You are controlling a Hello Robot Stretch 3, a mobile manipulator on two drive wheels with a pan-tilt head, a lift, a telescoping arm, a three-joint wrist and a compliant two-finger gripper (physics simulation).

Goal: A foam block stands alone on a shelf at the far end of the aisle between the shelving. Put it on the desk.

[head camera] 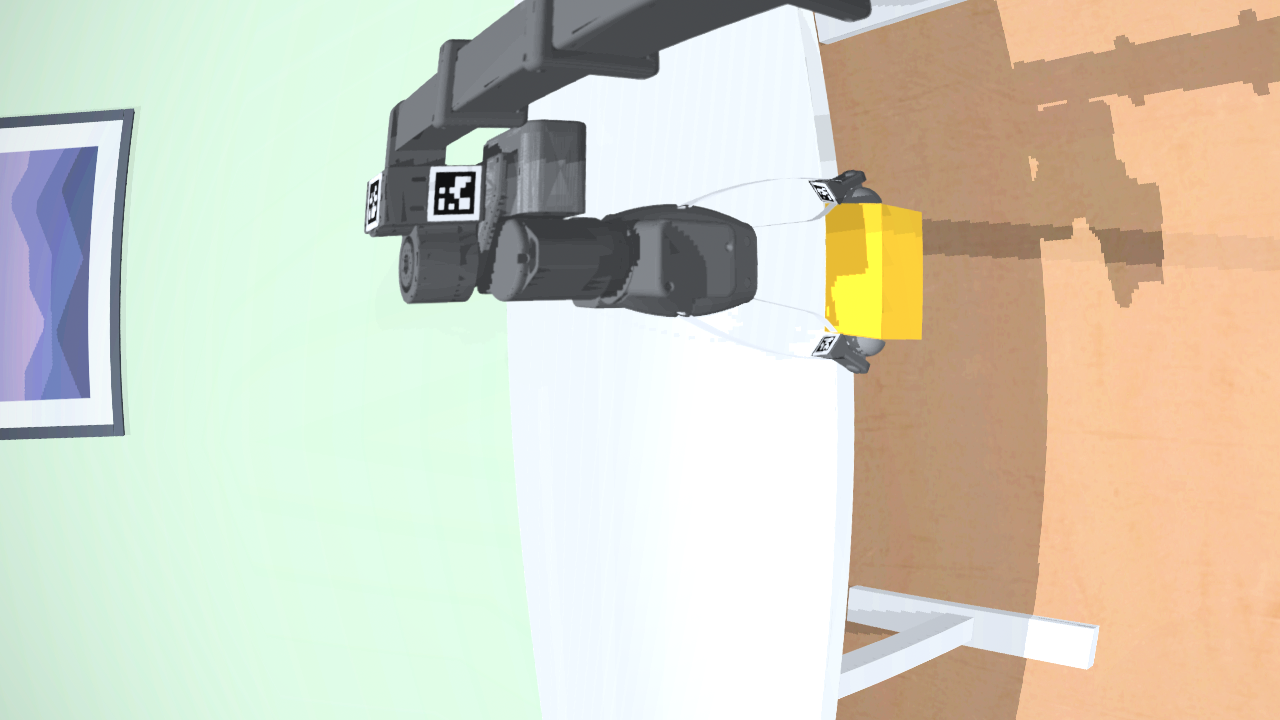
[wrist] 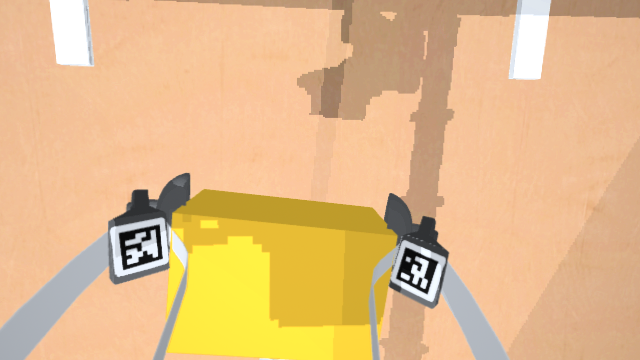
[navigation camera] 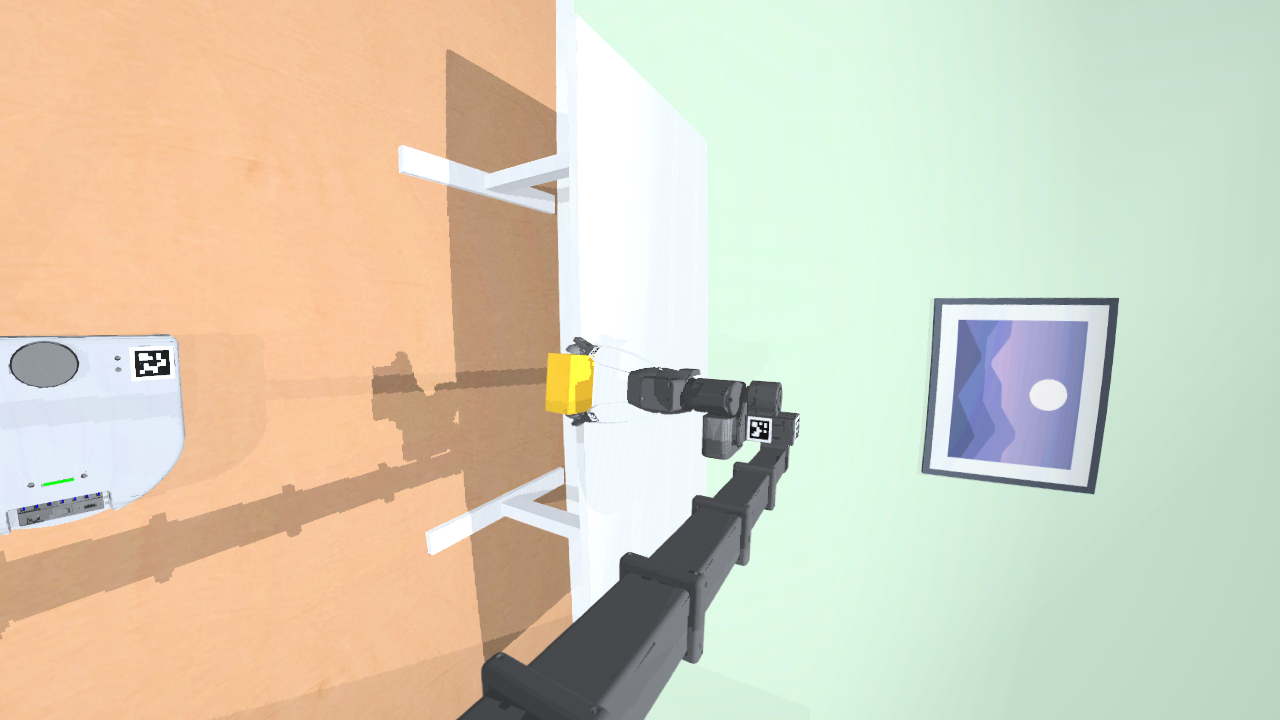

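Pixels of known places: gripper, fingertip midpoint: (wrist: 289,210); robot's base, link origin: (navigation camera: 46,362).
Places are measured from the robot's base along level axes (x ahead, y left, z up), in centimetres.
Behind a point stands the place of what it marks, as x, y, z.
Observation:
The yellow foam block (head camera: 899,277) @(-1.6, -48.8, 84.0) (navigation camera: 559,383) @(-2.0, -48.7, 83.9) (wrist: 300,290) @(-3.0, -51.9, 85.8) is between the fingertips of my gripper (head camera: 863,270) @(-2.3, -54.1, 81.2) (navigation camera: 581,382) @(-2.3, -54.1, 81.2) (wrist: 289,210) @(-2.3, -54.1, 81.2), which is shut on it from both sides. The white desk (head camera: 680,501) @(22.0, -96.1, 72.0) (navigation camera: 635,223) @(33.6, -91.5, 72.0) stands against the green wall. In the head and navigation views, my wrist overlaps the desk top and the block overlaps its front edge, the block partly against the floor. In the wrist view, floor shows beyond the block. The block's height over the desk is hard to tell. The shelf does not show.
White desk legs (head camera: 1060,640) (navigation camera: 429,163) (wrist: 72,35) reach out over the orange floor (head camera: 1163,447) @(21.6, -61.2, 0.0) (navigation camera: 268,179) @(42.7, -36.4, 0.0) (wrist: 200,125) @(26.1, -56.6, 0.0). My dark telescoping arm (head camera: 572,53) @(-8.6, -32.5, 115.8) (navigation camera: 671,564) @(-7.8, -22.0, 115.3) crosses over the desk. My white base (navigation camera: 89,420) @(-9.4, -4.4, 16.0) is at the left. A framed picture (head camera: 67,268) @(-9.9, -147.1, 155.7) (navigation camera: 1020,394) @(-9.7, -147.0, 168.4) hangs on the wall.

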